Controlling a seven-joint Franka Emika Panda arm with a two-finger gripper.
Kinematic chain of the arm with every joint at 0, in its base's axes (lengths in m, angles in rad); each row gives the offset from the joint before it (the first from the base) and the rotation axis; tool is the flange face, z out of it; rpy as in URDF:
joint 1: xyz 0 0 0.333 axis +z
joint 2: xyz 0 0 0 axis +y
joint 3: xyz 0 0 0.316 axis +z
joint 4: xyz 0.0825 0 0 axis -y
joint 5: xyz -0.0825 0 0.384 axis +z
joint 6: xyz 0 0 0 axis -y
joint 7: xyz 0.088 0 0 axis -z
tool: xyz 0 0 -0.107 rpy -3.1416 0 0
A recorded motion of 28 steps. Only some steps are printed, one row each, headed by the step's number.
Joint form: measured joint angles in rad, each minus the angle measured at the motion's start. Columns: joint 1, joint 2, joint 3, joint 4, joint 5, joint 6, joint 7.
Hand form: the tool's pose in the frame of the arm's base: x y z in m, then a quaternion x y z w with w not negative. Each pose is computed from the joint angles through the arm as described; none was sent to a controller.
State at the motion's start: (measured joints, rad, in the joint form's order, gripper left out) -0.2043 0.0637 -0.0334 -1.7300 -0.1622 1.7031 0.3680
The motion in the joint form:
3: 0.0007 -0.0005 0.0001 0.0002 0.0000 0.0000 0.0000
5: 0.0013 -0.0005 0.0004 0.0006 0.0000 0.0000 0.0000
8: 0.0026 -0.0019 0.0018 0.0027 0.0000 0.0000 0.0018
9: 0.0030 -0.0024 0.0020 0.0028 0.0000 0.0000 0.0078
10: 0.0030 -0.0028 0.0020 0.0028 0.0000 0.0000 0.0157
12: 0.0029 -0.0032 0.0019 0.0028 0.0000 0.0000 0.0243
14: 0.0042 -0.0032 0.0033 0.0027 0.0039 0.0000 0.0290
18: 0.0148 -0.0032 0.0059 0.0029 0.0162 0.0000 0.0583
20: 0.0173 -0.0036 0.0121 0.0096 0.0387 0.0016 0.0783
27: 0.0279 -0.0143 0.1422 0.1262 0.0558 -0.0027 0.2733
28: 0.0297 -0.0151 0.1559 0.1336 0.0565 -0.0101 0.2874
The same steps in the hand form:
3: 0.5539 -0.1490 0.5258 0.95468 -0.28293 -0.03939 0.08355
5: 0.5540 -0.1485 0.5260 0.95481 -0.28252 -0.03916 0.08355
8: 0.5544 -0.1470 0.5278 0.95498 -0.28225 -0.03724 0.08348
9: 0.5544 -0.1466 0.5281 0.95422 -0.28485 -0.03666 0.08357
10: 0.5543 -0.1466 0.5283 0.95309 -0.28864 -0.03613 0.08370
12: 0.5542 -0.1467 0.5286 0.95181 -0.29285 -0.03558 0.08383
14: 0.5547 -0.1449 0.5285 0.95157 -0.29416 -0.03549 0.08202
18: 0.5568 -0.1365 0.5284 0.94929 -0.30298 -0.03430 0.07666
20: 0.5591 -0.1298 0.5316 0.94778 -0.31065 -0.03026 0.06550
27: 0.5783 -0.0507 0.5931 0.93828 -0.34139 0.03695 0.04144
28: 0.5784 -0.0419 0.5964 0.93838 -0.34117 0.03780 0.04020

